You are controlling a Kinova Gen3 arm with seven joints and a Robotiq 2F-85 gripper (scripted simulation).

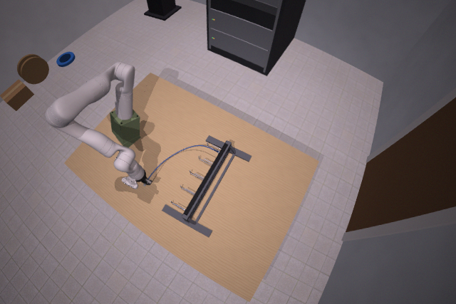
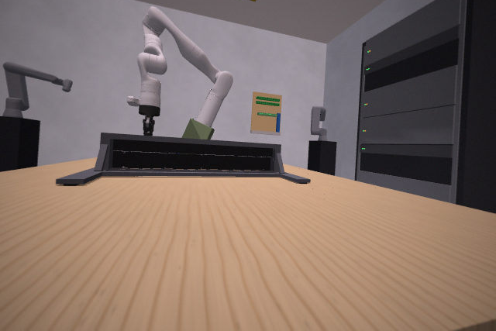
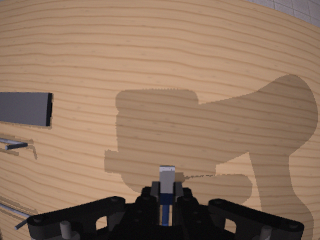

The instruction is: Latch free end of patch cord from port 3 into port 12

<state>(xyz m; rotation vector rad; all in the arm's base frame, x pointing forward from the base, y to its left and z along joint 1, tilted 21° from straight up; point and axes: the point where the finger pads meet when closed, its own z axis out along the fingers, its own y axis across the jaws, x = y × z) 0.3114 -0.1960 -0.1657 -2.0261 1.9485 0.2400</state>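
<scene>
Now: the plug 10 mm to the right of my hand and 10 mm below it.
</scene>
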